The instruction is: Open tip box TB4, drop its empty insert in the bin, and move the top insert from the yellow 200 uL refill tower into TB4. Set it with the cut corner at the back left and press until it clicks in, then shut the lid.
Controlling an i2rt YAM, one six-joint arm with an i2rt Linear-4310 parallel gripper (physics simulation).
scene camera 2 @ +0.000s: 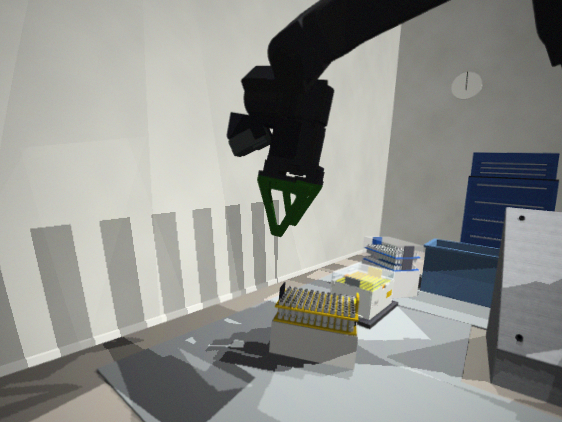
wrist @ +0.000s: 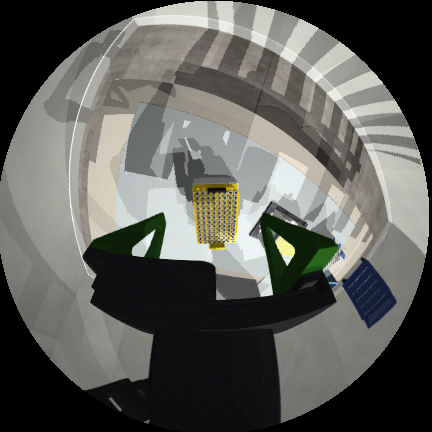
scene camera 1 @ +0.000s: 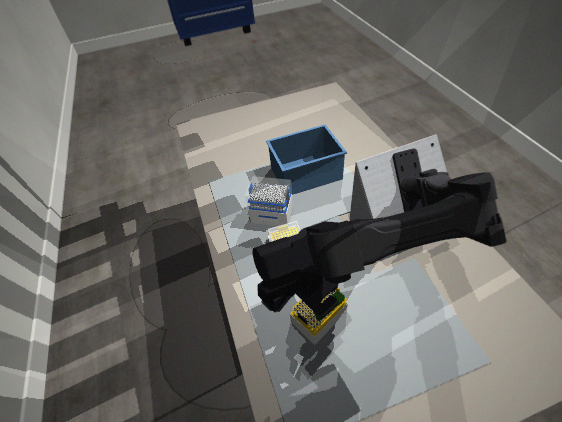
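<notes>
The yellow refill tower (scene camera 1: 315, 336) (scene camera 2: 314, 345) (wrist: 216, 181) is a pale box with stacked yellow layers. Its top insert (scene camera 2: 320, 302) (wrist: 216, 215) is full of tips and has a dark tab at one end. My gripper (scene camera 2: 286, 230) (wrist: 212, 217) is open and empty, above the tower, with clear space below its fingertips. In the wrist view the tower shows between the fingers. A white tip box (scene camera 1: 284, 232) (scene camera 2: 369, 301) (wrist: 285, 247) with a yellow insert and clear lid parts stands on a dark base (scene camera 2: 383, 315). I cannot read its label or tell how the lid stands.
A blue tip tower (scene camera 1: 269, 194) (scene camera 2: 392, 257) stands beyond the white box. The open blue bin (scene camera 1: 320, 172) (scene camera 2: 460, 275) is beside it. An upright metal plate (scene camera 1: 378, 192) (scene camera 2: 530, 275) stands near the arm. A blue cabinet (scene camera 1: 212, 17) (scene camera 2: 510, 210) (wrist: 370, 295) is farther off.
</notes>
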